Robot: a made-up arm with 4 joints.
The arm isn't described. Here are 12 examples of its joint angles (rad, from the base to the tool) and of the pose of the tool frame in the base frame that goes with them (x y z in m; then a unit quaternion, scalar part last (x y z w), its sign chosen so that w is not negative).
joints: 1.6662 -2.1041 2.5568 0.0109
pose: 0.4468 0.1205 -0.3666 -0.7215 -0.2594 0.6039 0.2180
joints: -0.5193 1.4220 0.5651 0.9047
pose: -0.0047 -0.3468 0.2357 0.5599 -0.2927 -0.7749 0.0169
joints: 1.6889 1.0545 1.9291 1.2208
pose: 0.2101 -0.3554 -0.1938 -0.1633 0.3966 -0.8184 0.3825
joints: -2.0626 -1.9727 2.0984 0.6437
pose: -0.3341 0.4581 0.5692 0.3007 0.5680 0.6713 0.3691
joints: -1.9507 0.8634 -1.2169 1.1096
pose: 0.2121 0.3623 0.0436 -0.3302 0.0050 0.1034 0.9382
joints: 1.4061 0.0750 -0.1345 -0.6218
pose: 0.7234 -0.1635 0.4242 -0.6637 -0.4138 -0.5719 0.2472
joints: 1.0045 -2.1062 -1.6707 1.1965
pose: 0.4483 -0.1717 0.3860 0.9132 -0.2044 0.3491 0.0488
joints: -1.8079 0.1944 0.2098 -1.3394
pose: -0.3350 -0.4211 0.1544 -0.4128 0.0836 0.9035 0.0792
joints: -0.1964 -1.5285 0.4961 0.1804
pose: 0.1106 0.6740 0.5596 -0.1930 -0.9804 -0.0361 0.0180
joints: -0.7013 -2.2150 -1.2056 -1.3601
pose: -0.3650 0.4256 0.2519 -0.4229 0.8478 0.1000 0.3039
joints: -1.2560 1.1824 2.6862 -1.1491
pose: 0.5230 0.3329 0.4360 -0.3651 -0.5378 -0.2425 0.7202
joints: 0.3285 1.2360 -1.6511 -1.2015
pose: -0.2366 0.1440 0.2176 0.0681 -0.1798 0.7764 0.6002
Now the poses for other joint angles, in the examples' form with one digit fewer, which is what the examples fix.
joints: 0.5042 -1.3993 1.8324 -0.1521
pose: 0.847 0.259 0.316 -0.807 -0.507 -0.026 0.301
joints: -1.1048 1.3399 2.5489 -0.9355
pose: 0.522 0.362 0.480 -0.201 -0.461 -0.241 0.830
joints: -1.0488 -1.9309 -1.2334 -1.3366
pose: -0.407 0.344 0.107 -0.502 0.722 0.117 0.461
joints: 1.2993 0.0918 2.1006 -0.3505
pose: 0.400 -0.113 -0.312 -0.721 0.278 0.002 0.635
